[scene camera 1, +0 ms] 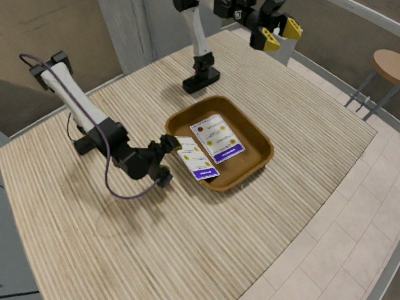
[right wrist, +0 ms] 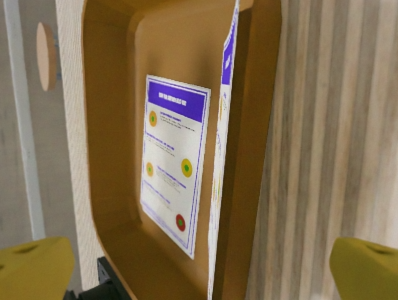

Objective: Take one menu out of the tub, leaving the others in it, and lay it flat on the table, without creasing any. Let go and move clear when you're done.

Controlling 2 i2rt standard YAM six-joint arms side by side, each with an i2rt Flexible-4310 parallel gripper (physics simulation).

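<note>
The brown tub (scene camera 1: 256, 131) (right wrist: 111, 130) stands on the table (scene camera 1: 320, 130) (right wrist: 320, 150). One menu (scene camera 1: 217, 137) (right wrist: 172, 165), white with a purple band, lies in the tub. Another menu (scene camera 1: 196, 159) (right wrist: 220, 150) stands steeply against the tub's wall at the picture's left in the scene view; the right wrist view shows it nearly edge-on. My right gripper (scene camera 1: 168, 160) (right wrist: 202, 249) is open beside that wall, its fingers wide apart and apart from the menus. My left gripper (scene camera 1: 281, 34) is open, high up and away from the tub. Whether further menus lie underneath is hidden.
The left arm's base (scene camera 1: 201, 80) stands behind the tub. A purple cable (scene camera 1: 106, 165) hangs in a loop along the right arm. A round stool (scene camera 1: 390, 65) (right wrist: 46, 57) stands on the floor past the table.
</note>
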